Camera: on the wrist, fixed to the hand. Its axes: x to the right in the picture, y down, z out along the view.
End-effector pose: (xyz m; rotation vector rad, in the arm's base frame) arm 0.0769 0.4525 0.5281 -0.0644 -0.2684 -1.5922
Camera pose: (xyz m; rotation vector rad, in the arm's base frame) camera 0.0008 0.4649 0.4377 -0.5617 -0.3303 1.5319
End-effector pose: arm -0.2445 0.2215 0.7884 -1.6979 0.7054 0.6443
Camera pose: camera -0.1939 0.1679 0.8816 -1.0391 -1.6759 -1.9742
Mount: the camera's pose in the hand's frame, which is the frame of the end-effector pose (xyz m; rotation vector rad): -0.0275 -0.0875 -0.0755 0.1040 -0.6823 3.0542
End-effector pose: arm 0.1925 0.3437 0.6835 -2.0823 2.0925 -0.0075
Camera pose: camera 0.2687 0.3600 0.7732 1.9419 1.8873 0.6269
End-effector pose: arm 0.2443 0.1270 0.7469 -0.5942 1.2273 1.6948
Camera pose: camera 0.3241 0.0530 0.6992 -1.5406 -0.3787 -1.1648
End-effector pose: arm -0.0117 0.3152 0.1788 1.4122 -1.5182 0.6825
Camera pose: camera 0.0893 0.3771 0.1698 1.3103 1.6389 -0.8683
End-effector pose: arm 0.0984 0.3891 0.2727 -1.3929 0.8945 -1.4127
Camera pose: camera 0.0111 0.4336 0.3398 0.5480 0.9829 1.2691
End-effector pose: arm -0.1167 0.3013 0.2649 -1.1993 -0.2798 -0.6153
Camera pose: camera -0.1984 0.2196 0.2924 -0.4444 0.9734 2.3612
